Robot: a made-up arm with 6 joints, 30 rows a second.
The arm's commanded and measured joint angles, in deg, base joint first. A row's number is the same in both.
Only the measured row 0 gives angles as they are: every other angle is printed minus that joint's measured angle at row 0.
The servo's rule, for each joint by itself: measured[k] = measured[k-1] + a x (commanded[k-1-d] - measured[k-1]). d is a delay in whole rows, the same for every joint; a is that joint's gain. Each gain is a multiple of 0.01, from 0.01 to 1. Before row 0 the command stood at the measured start. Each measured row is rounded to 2 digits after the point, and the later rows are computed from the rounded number. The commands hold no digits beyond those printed.
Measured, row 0:
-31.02, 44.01, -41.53, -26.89, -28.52, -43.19
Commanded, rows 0 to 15:
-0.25, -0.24, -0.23, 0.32, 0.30, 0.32
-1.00, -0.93, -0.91, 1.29, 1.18, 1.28
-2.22, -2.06, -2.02, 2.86, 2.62, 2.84
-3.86, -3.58, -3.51, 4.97, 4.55, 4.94
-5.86, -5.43, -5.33, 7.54, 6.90, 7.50
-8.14, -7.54, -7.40, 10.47, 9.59, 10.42
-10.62, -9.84, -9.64, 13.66, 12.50, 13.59
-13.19, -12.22, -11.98, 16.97, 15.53, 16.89
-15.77, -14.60, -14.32, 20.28, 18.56, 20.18
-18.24, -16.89, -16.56, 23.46, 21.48, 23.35
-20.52, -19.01, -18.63, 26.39, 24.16, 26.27
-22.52, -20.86, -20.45, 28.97, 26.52, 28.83
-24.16, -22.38, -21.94, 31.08, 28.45, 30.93
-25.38, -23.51, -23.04, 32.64, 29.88, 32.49
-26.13, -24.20, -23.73, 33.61, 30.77, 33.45
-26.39, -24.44, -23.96, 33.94, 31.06, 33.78
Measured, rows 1 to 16:
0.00, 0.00, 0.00, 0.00, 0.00, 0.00
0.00, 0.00, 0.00, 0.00, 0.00, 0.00
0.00, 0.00, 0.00, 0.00, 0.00, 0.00
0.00, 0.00, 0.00, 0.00, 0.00, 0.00
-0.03, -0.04, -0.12, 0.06, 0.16, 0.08
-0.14, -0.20, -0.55, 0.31, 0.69, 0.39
-0.37, -0.53, -1.34, 0.82, 1.69, 1.03
-0.75, -1.08, -2.51, 1.65, 3.18, 2.05
-1.31, -1.86, -4.03, 2.83, 5.11, 3.47
-2.06, -2.88, -5.85, 4.36, 7.44, 5.28
-3.00, -4.13, -7.90, 6.22, 10.07, 7.44
-4.12, -5.59, -10.10, 8.37, 12.91, 9.90
-5.40, -7.21, -12.38, 10.75, 15.85, 12.57
-6.81, -8.95, -14.64, 13.29, 18.78, 15.37
-8.32, -10.76, -16.79, 15.91, 21.58, 18.20
-9.88, -12.58, -18.77, 18.52, 24.15, 20.96
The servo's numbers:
d 4
a 0.11 0.18 0.54 0.20 0.52 0.26

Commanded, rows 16 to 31:
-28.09, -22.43, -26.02, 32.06, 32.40, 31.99
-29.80, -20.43, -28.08, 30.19, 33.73, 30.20
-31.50, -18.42, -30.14, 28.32, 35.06, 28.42
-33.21, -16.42, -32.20, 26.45, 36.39, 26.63
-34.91, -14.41, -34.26, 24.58, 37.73, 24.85
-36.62, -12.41, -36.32, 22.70, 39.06, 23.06
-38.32, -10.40, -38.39, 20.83, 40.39, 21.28
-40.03, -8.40, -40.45, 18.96, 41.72, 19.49
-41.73, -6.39, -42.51, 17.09, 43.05, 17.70
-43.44, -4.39, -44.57, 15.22, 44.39, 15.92
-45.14, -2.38, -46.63, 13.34, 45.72, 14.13
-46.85, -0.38, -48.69, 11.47, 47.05, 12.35
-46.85, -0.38, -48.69, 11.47, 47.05, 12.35
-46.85, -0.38, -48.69, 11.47, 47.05, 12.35
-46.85, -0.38, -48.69, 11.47, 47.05, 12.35
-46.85, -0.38, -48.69, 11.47, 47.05, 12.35
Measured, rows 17 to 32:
-11.45, -14.34, -20.48, 21.03, 26.39, 23.55
-12.98, -15.99, -21.86, 23.35, 28.20, 25.87
-14.43, -17.47, -22.87, 25.40, 29.54, 27.84
-15.75, -18.72, -23.46, 27.11, 30.33, 29.38
-17.11, -19.39, -24.84, 28.10, 31.41, 30.06
-18.51, -19.58, -26.59, 28.52, 32.62, 30.10
-19.94, -19.37, -28.51, 28.48, 33.89, 29.66
-21.40, -18.84, -30.50, 28.07, 35.19, 28.87
-22.89, -18.04, -32.53, 27.37, 36.51, 27.82
-24.40, -17.03, -34.58, 26.44, 37.84, 26.58
-25.93, -15.84, -36.64, 25.32, 39.17, 25.20
-27.48, -14.50, -38.70, 24.05, 40.50, 23.72
-29.05, -13.04, -40.76, 22.66, 41.83, 22.15
-30.63, -11.48, -42.82, 21.17, 43.16, 20.53
-32.23, -9.84, -44.88, 19.60, 44.49, 18.87
-33.84, -8.14, -46.94, 17.97, 45.82, 17.17

